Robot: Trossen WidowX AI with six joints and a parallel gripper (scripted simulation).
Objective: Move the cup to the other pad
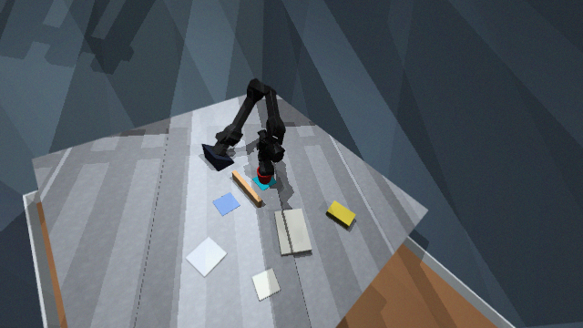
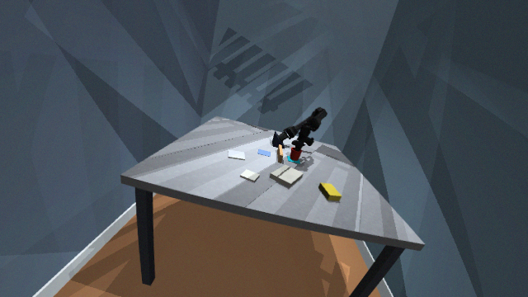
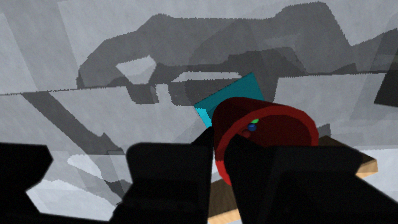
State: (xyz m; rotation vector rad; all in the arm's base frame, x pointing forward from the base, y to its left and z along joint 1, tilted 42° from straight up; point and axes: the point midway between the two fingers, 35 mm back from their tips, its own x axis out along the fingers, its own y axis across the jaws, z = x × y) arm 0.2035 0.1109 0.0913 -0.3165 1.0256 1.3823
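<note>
Now: gripper tip 3 cm short of the cup and 2 cm to the left of it. Round my gripper tip: wooden bar: 4 cm ahead, 12 cm to the right, 3 cm below; green marble: 5 cm ahead, 2 cm to the right, 2 cm below; blue marble: 4 cm ahead, 3 cm to the right, 2 cm below.
</note>
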